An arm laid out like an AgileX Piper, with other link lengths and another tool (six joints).
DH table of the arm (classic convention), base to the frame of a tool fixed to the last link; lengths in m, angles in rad. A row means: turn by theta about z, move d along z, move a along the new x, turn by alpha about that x. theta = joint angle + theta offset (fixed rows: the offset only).
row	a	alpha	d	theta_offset
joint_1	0	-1.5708	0.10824	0
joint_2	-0.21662	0	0	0.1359
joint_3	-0.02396	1.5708	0	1.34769
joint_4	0	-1.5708	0.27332	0
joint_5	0	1.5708	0	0
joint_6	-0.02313	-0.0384	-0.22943	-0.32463
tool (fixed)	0	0	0.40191	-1.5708
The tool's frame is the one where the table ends.
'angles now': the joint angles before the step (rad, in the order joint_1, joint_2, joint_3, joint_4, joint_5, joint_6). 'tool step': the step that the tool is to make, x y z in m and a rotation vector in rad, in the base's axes. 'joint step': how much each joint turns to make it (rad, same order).
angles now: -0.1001 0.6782 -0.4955 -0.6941 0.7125 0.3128
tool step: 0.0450 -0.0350 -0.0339 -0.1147 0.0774 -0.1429
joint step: 0.0001 0.4164 -0.1204 -0.4210 -0.0096 0.4398
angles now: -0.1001 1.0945 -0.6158 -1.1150 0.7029 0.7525
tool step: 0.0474 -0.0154 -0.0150 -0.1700 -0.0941 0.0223
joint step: -0.0001 0.2907 -0.0723 -0.5534 -0.0023 0.5195
